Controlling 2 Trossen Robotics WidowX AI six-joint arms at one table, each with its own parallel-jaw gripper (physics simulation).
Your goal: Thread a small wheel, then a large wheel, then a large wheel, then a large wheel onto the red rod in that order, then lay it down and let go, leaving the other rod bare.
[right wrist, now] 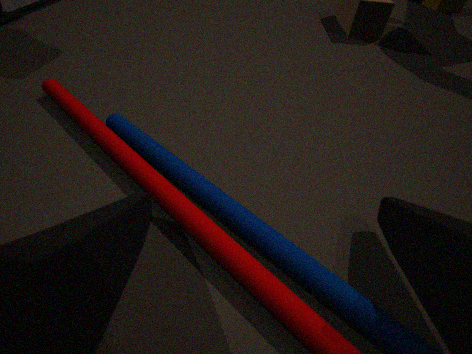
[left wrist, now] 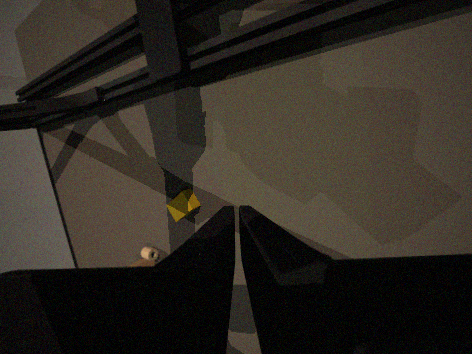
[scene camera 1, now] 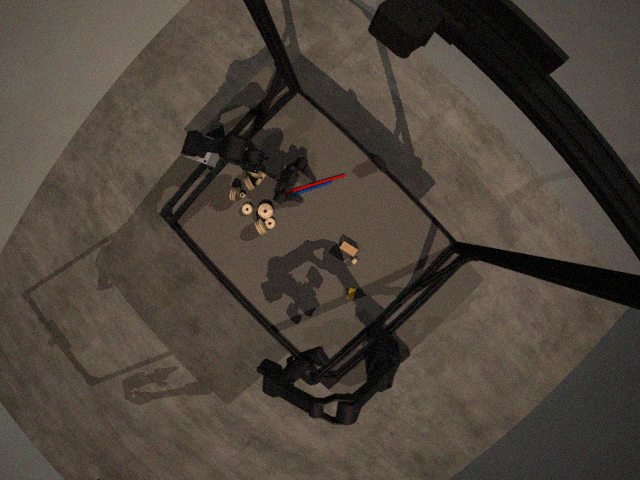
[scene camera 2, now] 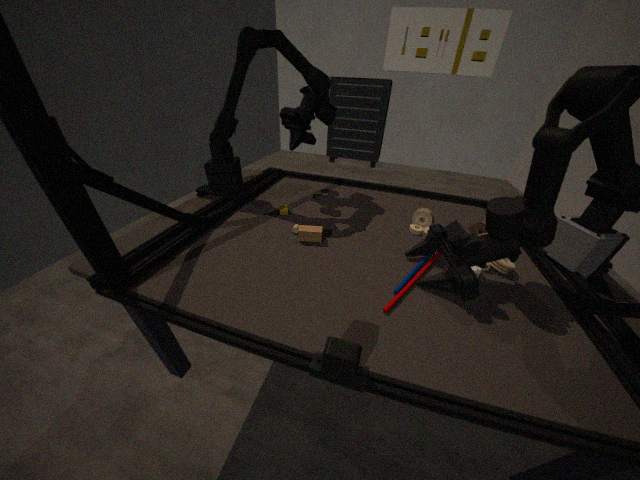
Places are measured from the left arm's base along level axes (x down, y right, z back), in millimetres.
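Where they show: left gripper, fingertip midpoint: (left wrist: 236,216) (scene camera 2: 291,149); right gripper, fingertip midpoint: (right wrist: 265,205) (scene camera 1: 309,192) (scene camera 2: 410,268); left arm's base, origin of the base link: (scene camera 1: 384,367) (scene camera 2: 222,160); right arm's base, origin of the base link: (scene camera 1: 200,147) (scene camera 2: 592,226).
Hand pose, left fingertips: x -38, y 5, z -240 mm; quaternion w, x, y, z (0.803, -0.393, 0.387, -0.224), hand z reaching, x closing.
Observation:
Each offset is from my left fingertips to the top centre of the thing.
The red rod @[dx +136, dy +512, dz -254 mm] (scene camera 1: 333,178) (scene camera 2: 408,287) (right wrist: 220,245) and the blue rod @[dx +136, dy +494, dz -255 mm] (scene camera 1: 325,183) (scene camera 2: 408,278) (right wrist: 240,215) lie bare along their visible lengths, side by side on the table. Their near ends are hidden. My right gripper (scene camera 2: 438,273) (right wrist: 265,205) is open low over the rods, which run across the gap between its fingers, unheld. In scene camera 1, a large wheel @[dx +125, dy +366, dz -375 mm] (scene camera 1: 261,213) lies flat between small wheels @[dx +133, dy +348, dz -447 mm] (scene camera 1: 243,210) @[dx +133, dy +329, dz -344 mm] (scene camera 1: 266,225). Stacked wheels @[dx +89, dy +307, dz -369 mm] (scene camera 1: 260,227) @[dx +89, dy +448, dz -470 mm] (scene camera 1: 249,182) and others lie around them, partly hidden by the right arm. My left gripper (scene camera 2: 303,143) (left wrist: 236,216) is shut and empty, high above the table.
A wooden block @[dx +116, dy +346, dz -37 mm] (scene camera 1: 348,248) (scene camera 2: 310,234) lies beside a small pale cylinder @[dx +127, dy +311, dz -3 mm] (scene camera 1: 354,260) (scene camera 2: 295,228) (left wrist: 145,251). A yellow block @[dx +131, dy +193, dz +32 mm] (scene camera 1: 352,293) (scene camera 2: 283,210) (left wrist: 192,202) lies nearer the left arm's base. A dark frame rail (scene camera 2: 248,350) borders the table.

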